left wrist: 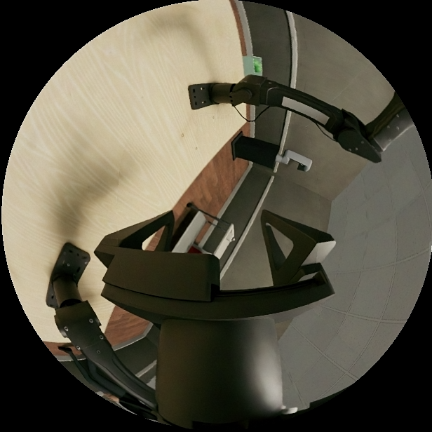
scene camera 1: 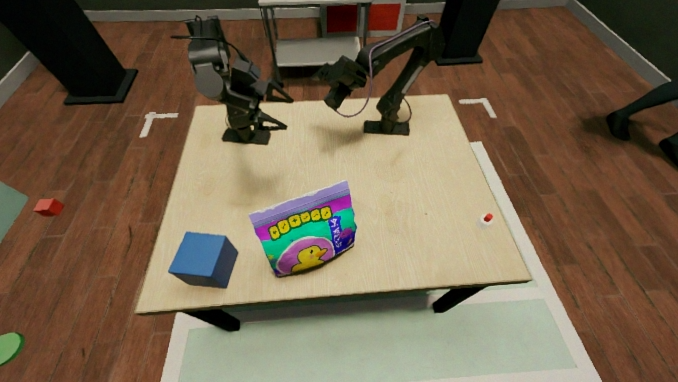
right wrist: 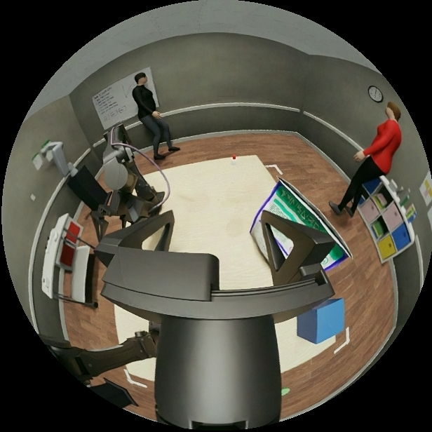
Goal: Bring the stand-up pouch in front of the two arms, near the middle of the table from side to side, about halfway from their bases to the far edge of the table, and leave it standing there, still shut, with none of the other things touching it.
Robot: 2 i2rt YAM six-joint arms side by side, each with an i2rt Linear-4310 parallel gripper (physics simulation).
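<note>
The stand-up pouch (scene camera 1: 309,232) (right wrist: 305,220), purple and green with a duck on its front, stands upright toward the near edge in scene camera 1, a little left of the table's middle. Its top band looks shut. Nothing touches it. My right gripper (scene camera 1: 289,114) (right wrist: 217,214) is open and empty, raised near its own base, well away from the pouch; one finger covers part of the pouch in the right wrist view. My left gripper (left wrist: 217,214) is open and empty, raised near its own base; in scene camera 1 its fingers are hard to make out.
A blue box (scene camera 1: 204,260) (right wrist: 321,320) stands on the table (scene camera 1: 400,200) to the left of the pouch in scene camera 1, with a gap between them. A small white item with a red top (scene camera 1: 486,220) (right wrist: 234,160) stands near the table's right edge in scene camera 1.
</note>
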